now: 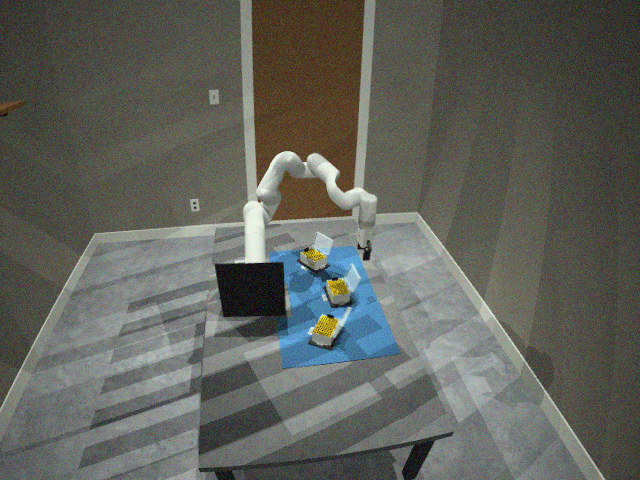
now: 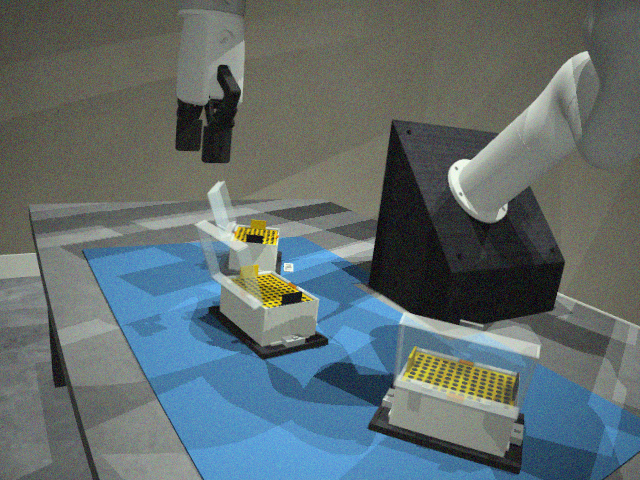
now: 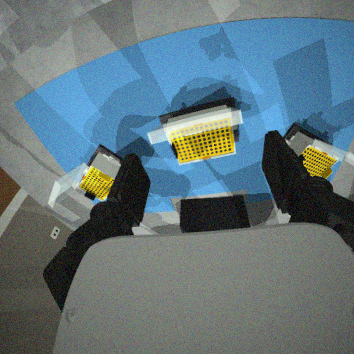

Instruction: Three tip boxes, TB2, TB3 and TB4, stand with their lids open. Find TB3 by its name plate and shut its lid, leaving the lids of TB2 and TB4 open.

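Places are measured from the arm's base along level axes (x back, y right, z up), in metres.
Pixels of known places: gripper, fingertip midpoint: (image 1: 363,254) (image 2: 200,156) (image 3: 200,158); arm's base at its link origin: (image 1: 255,268) (image 2: 476,191).
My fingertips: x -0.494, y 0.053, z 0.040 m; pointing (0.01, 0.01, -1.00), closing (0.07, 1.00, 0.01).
Observation:
Ahead of a thing's pixels: the offset from my fingertips to its top centre. Level surfaces: height alone.
Three white tip boxes with yellow racks stand with clear lids open. The far box @(dx +0.159, dy -0.304, dz -0.165 m) (image 1: 313,258) (image 2: 253,258) (image 3: 98,182) has its lid (image 1: 324,242) (image 2: 220,205) raised. The middle box @(dx +0.108, dy -0.011, dz -0.165 m) (image 1: 338,292) (image 2: 289,322) (image 3: 202,142) has its lid @(dx +0.041, dy -0.010, dz -0.086 m) (image 1: 353,279) (image 2: 223,235) up on the side away from the robot base. The near box @(dx +0.234, dy +0.234, dz -0.165 m) (image 1: 326,331) (image 2: 449,421) (image 3: 319,161) has its lid (image 1: 345,316) (image 2: 470,335) up. The name plates are unreadable, so I cannot tell which is TB3. My gripper (image 1: 364,254) (image 2: 202,153) (image 3: 200,158) is open and empty, high above table level, apart from every box.
The boxes stand on a blue mat @(dz -0.239 m) (image 1: 294,356) (image 2: 206,413) (image 3: 50,110) on the grey table @(dz -0.242 m) (image 1: 248,434). The black robot base block (image 1: 250,289) (image 2: 413,237) (image 3: 215,212) stands beside the mat. The raised lids stick up on the side away from this block.

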